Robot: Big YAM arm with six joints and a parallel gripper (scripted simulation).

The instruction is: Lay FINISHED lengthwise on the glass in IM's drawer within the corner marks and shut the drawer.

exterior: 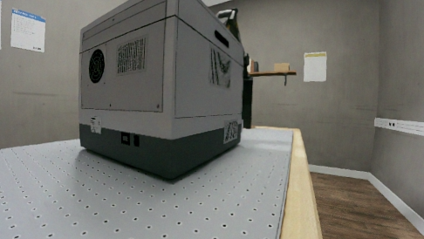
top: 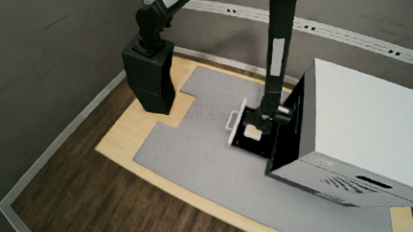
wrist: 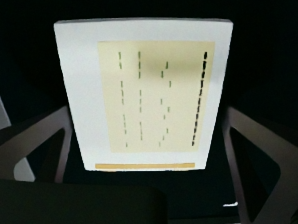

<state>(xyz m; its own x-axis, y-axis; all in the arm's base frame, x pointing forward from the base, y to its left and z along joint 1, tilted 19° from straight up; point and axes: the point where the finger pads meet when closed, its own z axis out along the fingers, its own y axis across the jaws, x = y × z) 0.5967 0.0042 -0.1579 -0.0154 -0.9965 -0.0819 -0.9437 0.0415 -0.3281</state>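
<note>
Now: the drawer 2 cm ahead of my hand. Round my hand: cassette FINISHED (1 cm to the right, 1 cm below).
</note>
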